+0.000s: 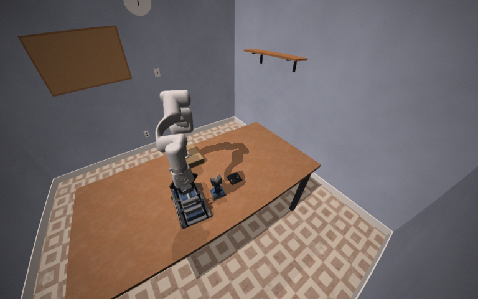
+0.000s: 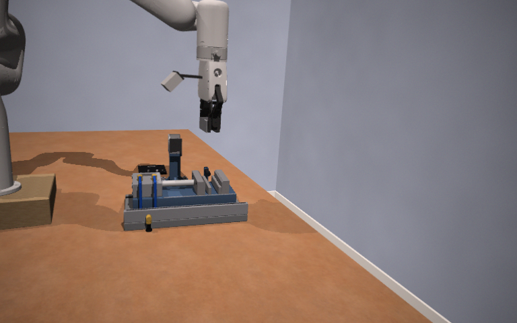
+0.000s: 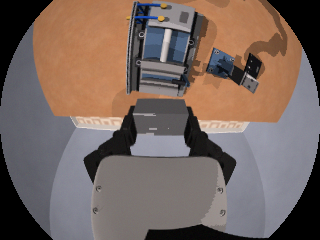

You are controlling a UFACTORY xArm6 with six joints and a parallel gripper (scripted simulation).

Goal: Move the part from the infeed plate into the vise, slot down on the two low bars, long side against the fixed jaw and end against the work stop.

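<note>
My hand is 17 cm above the fixed jaw and 4 cm short of it. The rest, counted from my hand: part 2 cm below; moving jaw 17 cm below, 3 cm behind; black work stop 16 cm below, 4 cm to the left, 1 cm ahead.
</note>
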